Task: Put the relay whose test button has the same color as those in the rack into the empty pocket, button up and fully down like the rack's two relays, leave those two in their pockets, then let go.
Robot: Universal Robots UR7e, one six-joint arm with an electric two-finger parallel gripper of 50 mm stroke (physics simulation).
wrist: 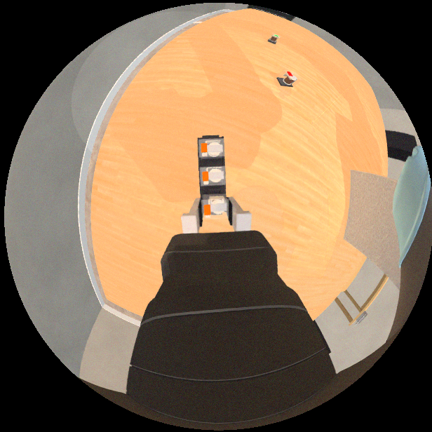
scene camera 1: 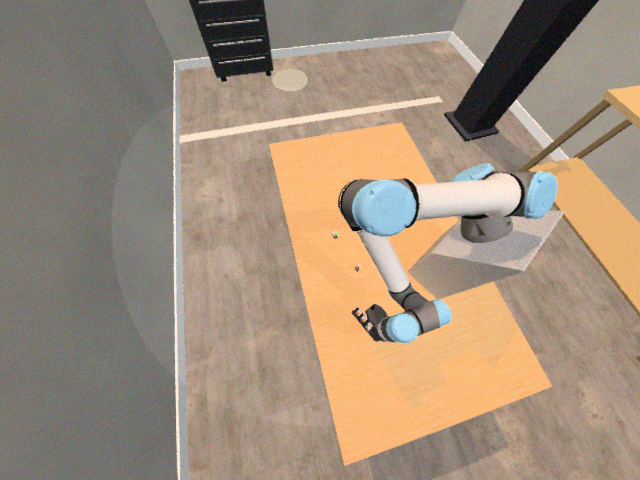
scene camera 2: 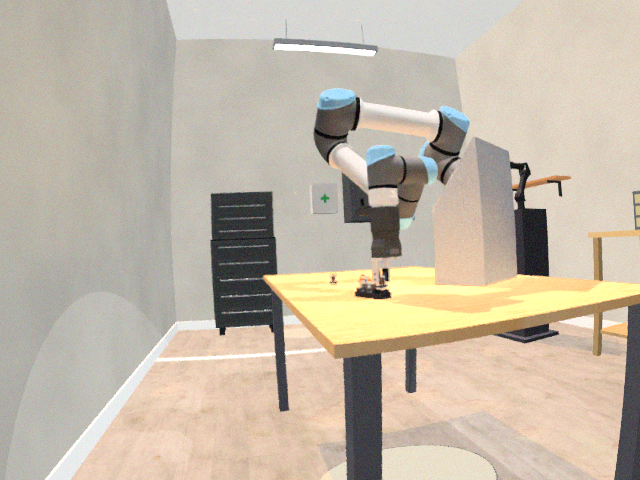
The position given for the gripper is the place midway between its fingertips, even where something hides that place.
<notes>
In view: the gripper [scene camera 2: 381,282] and an orange-button relay [wrist: 216,205].
The gripper is seen too in the wrist view [wrist: 214,205].
</notes>
